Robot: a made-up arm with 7 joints. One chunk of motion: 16 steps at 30 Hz.
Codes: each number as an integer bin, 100 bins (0 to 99) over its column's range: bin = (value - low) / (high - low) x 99, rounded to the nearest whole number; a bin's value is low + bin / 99 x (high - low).
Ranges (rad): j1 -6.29..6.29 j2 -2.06..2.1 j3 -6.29..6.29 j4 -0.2..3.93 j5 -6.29..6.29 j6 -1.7..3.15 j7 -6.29..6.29
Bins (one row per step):
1: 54 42 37 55 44 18 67
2: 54 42 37 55 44 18 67
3: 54 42 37 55 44 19 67
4: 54 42 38 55 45 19 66
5: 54 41 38 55 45 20 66
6: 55 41 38 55 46 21 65
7: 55 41 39 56 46 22 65
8: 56 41 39 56 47 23 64
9: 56 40 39 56 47 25 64
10: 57 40 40 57 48 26 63
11: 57 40 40 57 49 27 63
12: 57 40 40 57 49 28 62
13: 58 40 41 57 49 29 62
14: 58 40 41 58 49 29 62
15: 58 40 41 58 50 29 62
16: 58 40 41 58 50 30 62
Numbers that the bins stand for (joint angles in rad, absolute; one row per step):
1: 0.5718 -0.2952 -1.5884 2.0944 -0.6989 -0.8182 2.2237
2: 0.5718 -0.2952 -1.5884 2.0944 -0.6989 -0.8182 2.2237
3: 0.5718 -0.2952 -1.5884 2.0944 -0.6989 -0.7692 2.2237
4: 0.5718 -0.2952 -1.4613 2.0944 -0.5718 -0.7692 2.0967
5: 0.5718 -0.3372 -1.4613 2.0944 -0.5718 -0.7202 2.0967
6: 0.6989 -0.3372 -1.4613 2.0944 -0.4447 -0.6712 1.9696
7: 0.6989 -0.3372 -1.3342 2.1362 -0.4447 -0.6222 1.9696
8: 0.8260 -0.3372 -1.3342 2.1362 -0.3177 -0.5732 1.8425
9: 0.8260 -0.3792 -1.3342 2.1362 -0.3177 -0.4753 1.8425
10: 0.9530 -0.3792 -1.2072 2.1779 -0.1906 -0.4263 1.7155
11: 0.9530 -0.3792 -1.2072 2.1779 -0.0635 -0.3773 1.7155
12: 0.9530 -0.3792 -1.2072 2.1779 -0.0635 -0.3283 1.5884
13: 1.0801 -0.3792 -1.0801 2.1779 -0.0635 -0.2793 1.5884
14: 1.0801 -0.3792 -1.0801 2.2196 -0.0635 -0.2793 1.5884
15: 1.0801 -0.3792 -1.0801 2.2196 0.0635 -0.2793 1.5884
16: 1.0801 -0.3792 -1.0801 2.2196 0.0635 -0.2303 1.5884

